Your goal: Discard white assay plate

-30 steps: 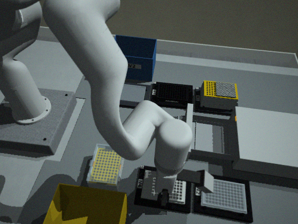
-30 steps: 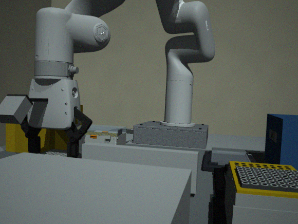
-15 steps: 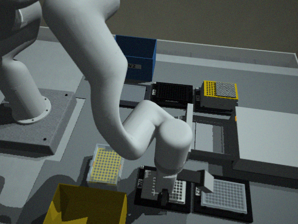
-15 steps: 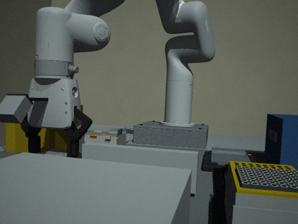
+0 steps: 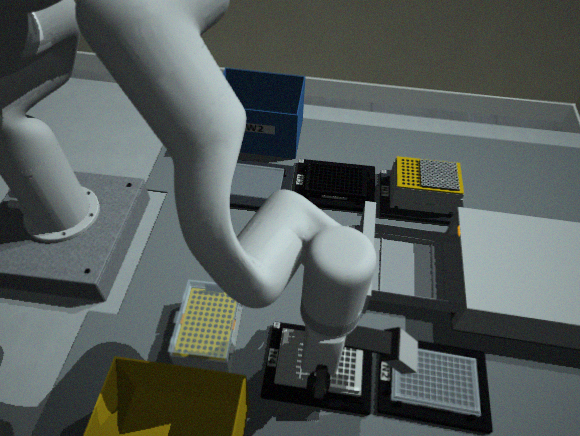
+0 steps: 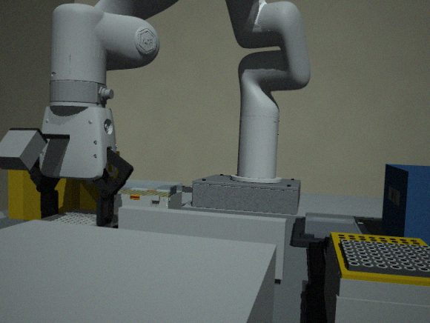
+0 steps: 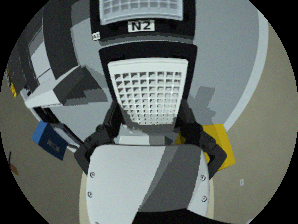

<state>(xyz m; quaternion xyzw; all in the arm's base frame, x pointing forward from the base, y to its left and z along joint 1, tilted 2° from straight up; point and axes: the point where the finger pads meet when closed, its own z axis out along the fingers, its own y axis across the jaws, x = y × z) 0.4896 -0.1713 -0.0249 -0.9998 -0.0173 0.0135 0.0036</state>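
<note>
Now: hand 4 cm above the black nest. Round my hand: drawer (20 cm to the left, 16 cm ahead, 2 cm below); then white 96-well plate (1 cm below); then yellow bin W1 (18 cm behind, 14 cm to the right).
</note>
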